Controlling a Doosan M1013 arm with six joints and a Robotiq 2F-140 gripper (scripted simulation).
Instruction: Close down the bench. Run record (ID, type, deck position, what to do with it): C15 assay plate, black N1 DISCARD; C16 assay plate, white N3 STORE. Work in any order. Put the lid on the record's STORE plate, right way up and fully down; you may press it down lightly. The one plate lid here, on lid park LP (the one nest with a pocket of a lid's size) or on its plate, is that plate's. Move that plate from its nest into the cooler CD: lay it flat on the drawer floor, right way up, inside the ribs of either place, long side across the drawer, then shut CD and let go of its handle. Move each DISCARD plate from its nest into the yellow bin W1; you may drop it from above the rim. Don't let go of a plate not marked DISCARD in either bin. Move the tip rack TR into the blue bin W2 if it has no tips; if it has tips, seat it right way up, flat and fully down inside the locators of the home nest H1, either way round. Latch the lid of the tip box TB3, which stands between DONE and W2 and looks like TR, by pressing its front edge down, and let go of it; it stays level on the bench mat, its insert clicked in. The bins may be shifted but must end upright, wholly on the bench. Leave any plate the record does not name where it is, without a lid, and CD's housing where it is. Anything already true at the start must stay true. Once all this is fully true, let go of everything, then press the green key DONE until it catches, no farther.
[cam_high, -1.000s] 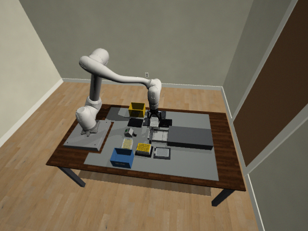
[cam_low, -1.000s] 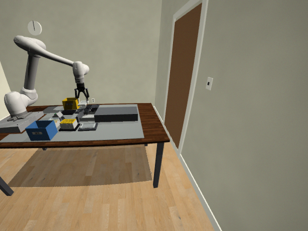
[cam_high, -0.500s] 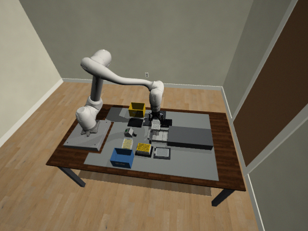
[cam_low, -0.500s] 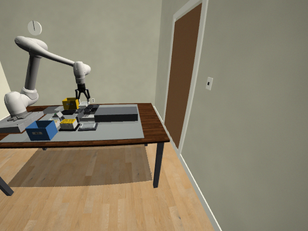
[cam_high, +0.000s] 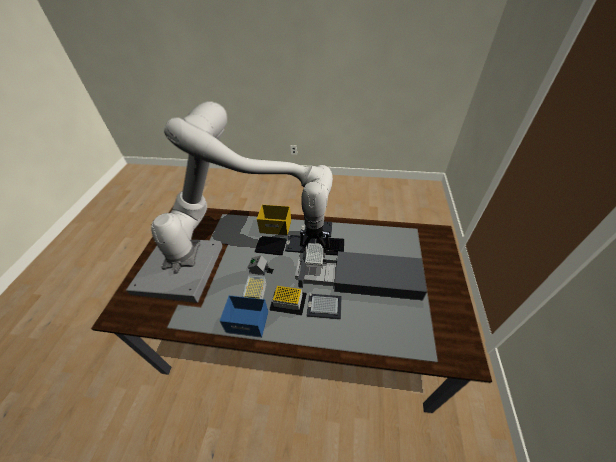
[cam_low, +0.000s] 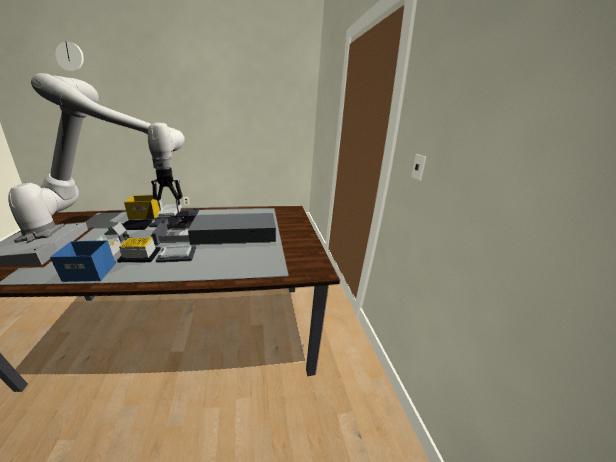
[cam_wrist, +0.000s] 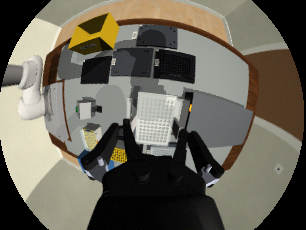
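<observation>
Right now the cooler drawer is 14 cm below my hand, 4 cm ahead of it and 3 cm to the right of it. The rest, counted from my hand: white plate 2 cm below; plate lid 1 cm below; black plate 16 cm to the left, 15 cm below, 10 cm ahead.
</observation>
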